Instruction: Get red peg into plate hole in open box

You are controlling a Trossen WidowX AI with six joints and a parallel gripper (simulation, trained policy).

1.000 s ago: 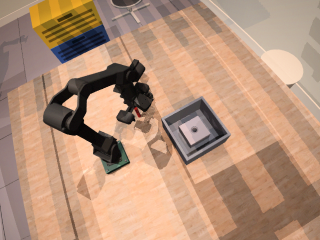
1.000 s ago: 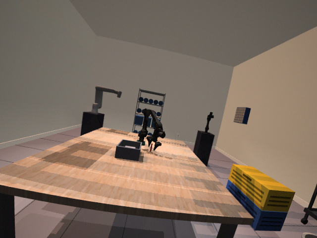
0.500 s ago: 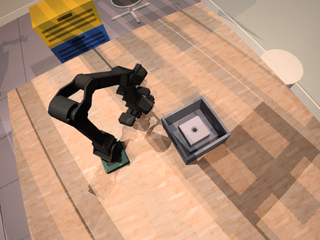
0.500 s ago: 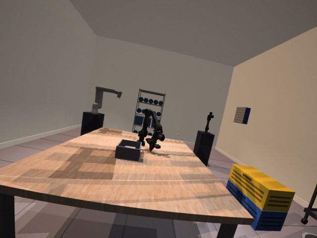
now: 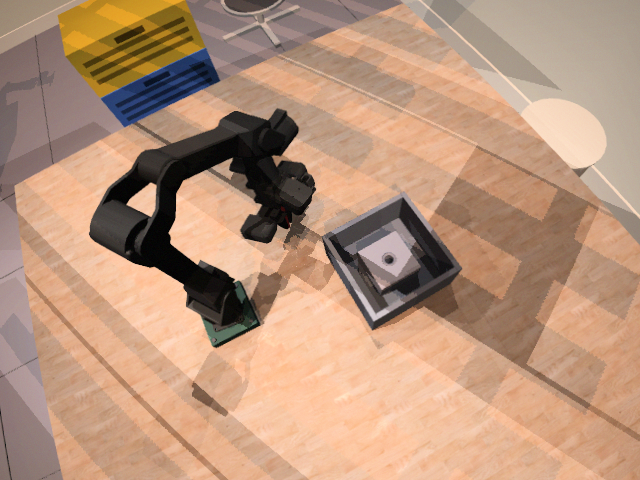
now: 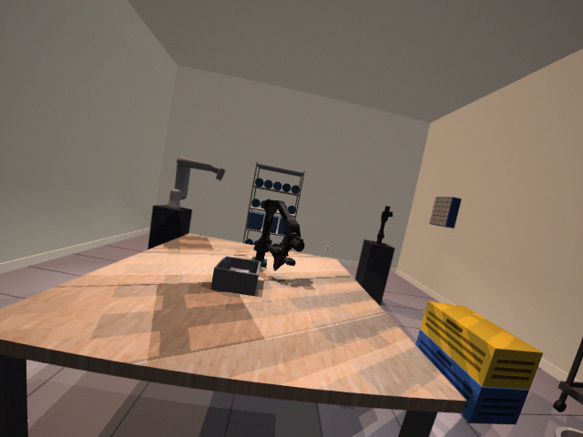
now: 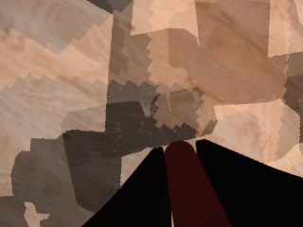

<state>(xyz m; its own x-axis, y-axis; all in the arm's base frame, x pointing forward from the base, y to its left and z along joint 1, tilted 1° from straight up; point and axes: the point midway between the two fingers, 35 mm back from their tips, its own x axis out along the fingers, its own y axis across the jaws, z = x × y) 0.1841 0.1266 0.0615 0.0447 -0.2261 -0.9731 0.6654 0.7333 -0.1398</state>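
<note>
Right now my gripper tip is 160 mm short of the grey plate, 160 mm to the left of it and 10 mm above it. Also, from my gripper tip: box 160 mm ahead, 160 mm to the right, 20 mm below; then red peg 10 mm to the left, 30 mm above.
</note>
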